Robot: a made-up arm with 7 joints. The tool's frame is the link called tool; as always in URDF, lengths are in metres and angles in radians.
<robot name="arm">
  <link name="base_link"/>
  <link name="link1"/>
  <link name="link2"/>
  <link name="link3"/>
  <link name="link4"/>
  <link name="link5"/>
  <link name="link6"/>
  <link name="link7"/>
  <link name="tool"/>
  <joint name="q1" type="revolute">
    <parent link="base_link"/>
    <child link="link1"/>
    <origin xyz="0.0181 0.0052 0.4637" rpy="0 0 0"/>
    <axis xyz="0 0 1"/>
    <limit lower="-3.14" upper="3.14"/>
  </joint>
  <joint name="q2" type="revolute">
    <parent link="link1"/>
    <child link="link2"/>
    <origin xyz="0.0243 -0.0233 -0.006" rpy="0 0 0"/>
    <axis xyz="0 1 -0.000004"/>
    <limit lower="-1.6" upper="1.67"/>
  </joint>
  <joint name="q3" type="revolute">
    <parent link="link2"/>
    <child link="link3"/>
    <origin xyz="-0.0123 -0.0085 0.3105" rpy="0 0 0"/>
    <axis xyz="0 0 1"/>
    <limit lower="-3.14" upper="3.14"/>
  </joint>
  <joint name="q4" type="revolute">
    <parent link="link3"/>
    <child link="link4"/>
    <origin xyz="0.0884 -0.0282 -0.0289" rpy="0 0 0"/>
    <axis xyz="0 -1 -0.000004"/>
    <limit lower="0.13" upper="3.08"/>
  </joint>
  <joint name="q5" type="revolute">
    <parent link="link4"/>
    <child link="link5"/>
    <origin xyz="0.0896 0.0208 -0.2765" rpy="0 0 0"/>
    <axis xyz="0 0.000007 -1"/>
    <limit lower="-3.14" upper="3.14"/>
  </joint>
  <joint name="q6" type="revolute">
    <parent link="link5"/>
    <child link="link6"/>
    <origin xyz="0.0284 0.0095 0.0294" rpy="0 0 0"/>
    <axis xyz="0 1 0.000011"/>
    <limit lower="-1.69" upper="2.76"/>
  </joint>
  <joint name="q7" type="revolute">
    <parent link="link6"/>
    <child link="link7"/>
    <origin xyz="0.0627 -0.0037 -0.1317" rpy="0 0 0"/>
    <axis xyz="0 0.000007 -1"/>
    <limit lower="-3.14" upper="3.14"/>
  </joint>
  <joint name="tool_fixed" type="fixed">
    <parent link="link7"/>
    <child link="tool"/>
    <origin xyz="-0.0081 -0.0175 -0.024" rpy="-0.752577 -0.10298 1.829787"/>
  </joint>
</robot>
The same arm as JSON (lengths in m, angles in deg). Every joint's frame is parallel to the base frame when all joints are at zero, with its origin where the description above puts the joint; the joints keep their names.
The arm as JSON. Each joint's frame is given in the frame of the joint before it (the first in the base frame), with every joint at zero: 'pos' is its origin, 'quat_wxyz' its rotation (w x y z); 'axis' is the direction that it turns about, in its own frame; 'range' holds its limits. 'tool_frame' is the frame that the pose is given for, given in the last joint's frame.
{
  "length_unit": "m",
  "angle_unit": "deg",
  "joints": [
    {
      "joint": "q1",
      "pos": [
        0.0181,
        0.0052,
        0.4637
      ],
      "quat_wxyz": [
        1.0,
        0.0,
        0.0,
        0.0
      ],
      "axis": [
        0.0,
        0.0,
        1.0
      ],
      "range": [
        -179.91,
        179.91
      ]
    },
    {
      "joint": "q2",
      "pos": [
        0.0243,
        -0.0233,
        -0.006
      ],
      "quat_wxyz": [
        1.0,
        0.0,
        0.0,
        0.0
      ],
      "axis": [
        0.0,
        1.0,
        0.0
      ],
      "range": [
        -91.67,
        95.68
      ]
    },
    {
      "joint": "q3",
      "pos": [
        -0.0123,
        -0.0085,
        0.3105
      ],
      "quat_wxyz": [
        1.0,
        0.0,
        0.0,
        0.0
      ],
      "axis": [
        0.0,
        0.0,
        1.0
      ],
      "range": [
        -179.91,
        179.91
      ]
    },
    {
      "joint": "q4",
      "pos": [
        0.0884,
        -0.0282,
        -0.0289
      ],
      "quat_wxyz": [
        1.0,
        0.0,
        0.0,
        0.0
      ],
      "axis": [
        0.0,
        -1.0,
        0.0
      ],
      "range": [
        7.45,
        176.47
      ]
    },
    {
      "joint": "q5",
      "pos": [
        0.0896,
        0.0208,
        -0.2765
      ],
      "quat_wxyz": [
        1.0,
        0.0,
        0.0,
        0.0
      ],
      "axis": [
        0.0,
        0.0,
        -1.0
      ],
      "range": [
        -179.91,
        179.91
      ]
    },
    {
      "joint": "q6",
      "pos": [
        0.0284,
        0.0095,
        0.0294
      ],
      "quat_wxyz": [
        1.0,
        0.0,
        0.0,
        0.0
      ],
      "axis": [
        0.0,
        1.0,
        0.0
      ],
      "range": [
        -96.83,
        158.14
      ]
    },
    {
      "joint": "q7",
      "pos": [
        0.0627,
        -0.0037,
        -0.1317
      ],
      "quat_wxyz": [
        1.0,
        0.0,
        0.0,
        0.0
      ],
      "axis": [
        0.0,
        0.0,
        -1.0
      ],
      "range": [
        -179.91,
        179.91
      ]
    }
  ],
  "tool_frame": {
    "pos": [
      -0.0081,
      -0.0175,
      -0.024
    ],
    "quat_wxyz": [
      0.581442,
      -0.185881,
      -0.320027,
      0.724539
    ]
  }
}

